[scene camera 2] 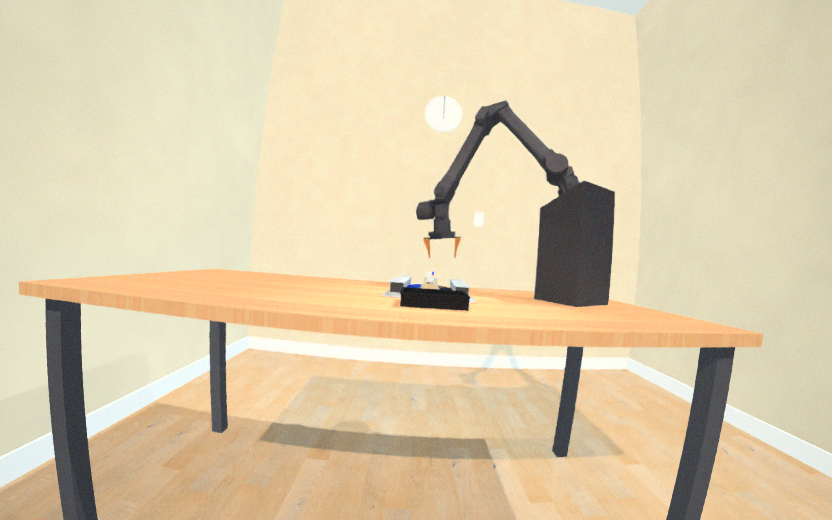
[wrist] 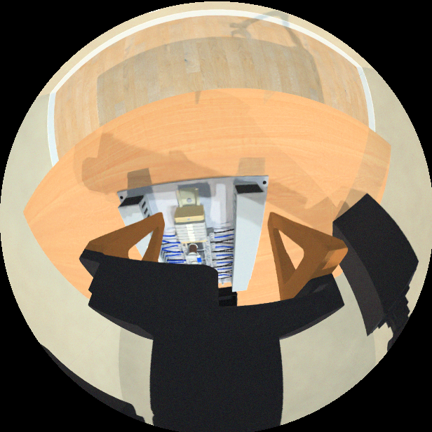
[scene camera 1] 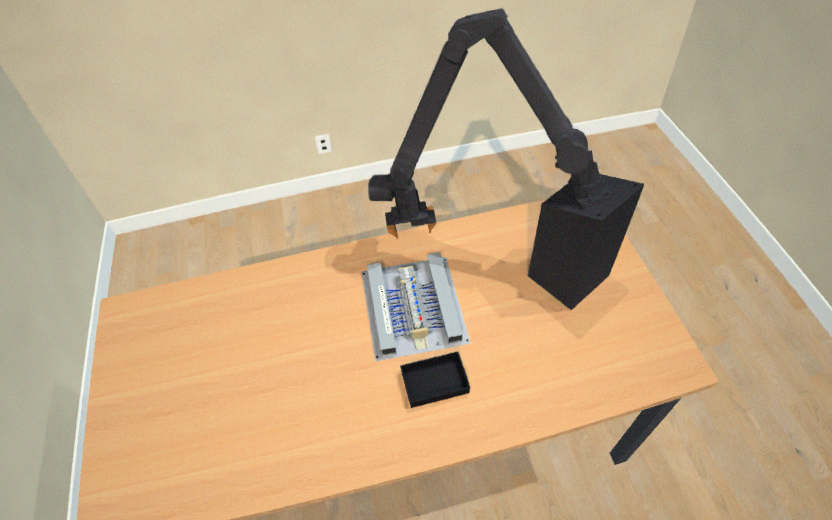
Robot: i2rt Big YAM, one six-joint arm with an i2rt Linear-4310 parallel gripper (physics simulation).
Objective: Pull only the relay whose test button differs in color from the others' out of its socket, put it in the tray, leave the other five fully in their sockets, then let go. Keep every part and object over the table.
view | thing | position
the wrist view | my gripper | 215, 217
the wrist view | grey panel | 215, 194
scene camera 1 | my gripper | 413, 234
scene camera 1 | grey panel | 405, 346
